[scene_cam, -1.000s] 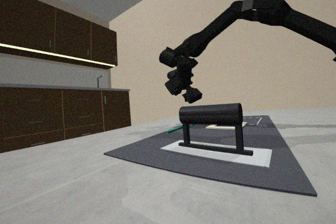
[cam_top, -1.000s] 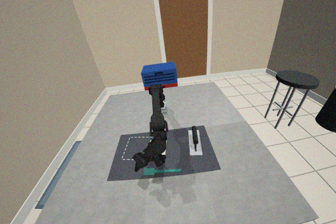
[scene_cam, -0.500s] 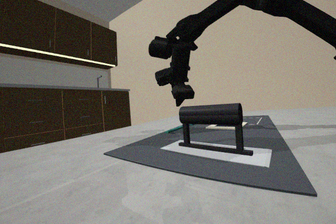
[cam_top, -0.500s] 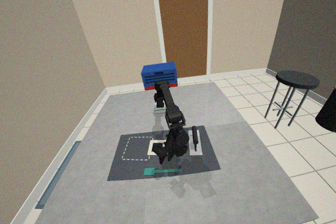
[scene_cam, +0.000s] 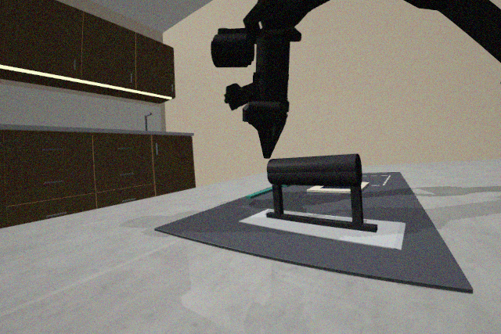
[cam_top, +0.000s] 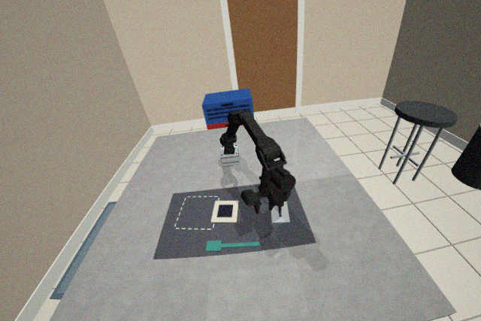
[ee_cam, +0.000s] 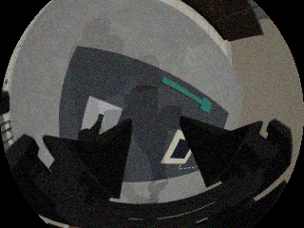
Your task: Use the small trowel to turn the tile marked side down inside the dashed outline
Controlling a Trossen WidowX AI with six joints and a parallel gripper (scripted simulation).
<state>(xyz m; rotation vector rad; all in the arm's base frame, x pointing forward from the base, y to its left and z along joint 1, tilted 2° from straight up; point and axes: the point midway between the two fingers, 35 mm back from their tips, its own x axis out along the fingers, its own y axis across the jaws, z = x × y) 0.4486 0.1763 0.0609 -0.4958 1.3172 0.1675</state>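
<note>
My gripper tip is now 13 cm past the grey plate tool, 8 cm to the right of it and 6 cm above it. From my gripper tip the other things lie so: dark mat: 6 cm behind, 14 cm to the right, 12 cm below; then teal trowel: 8 cm ahead, 15 cm to the right, 9 cm below; then cream tile: 8 cm behind, 17 cm to the right, 9 cm below.
</note>
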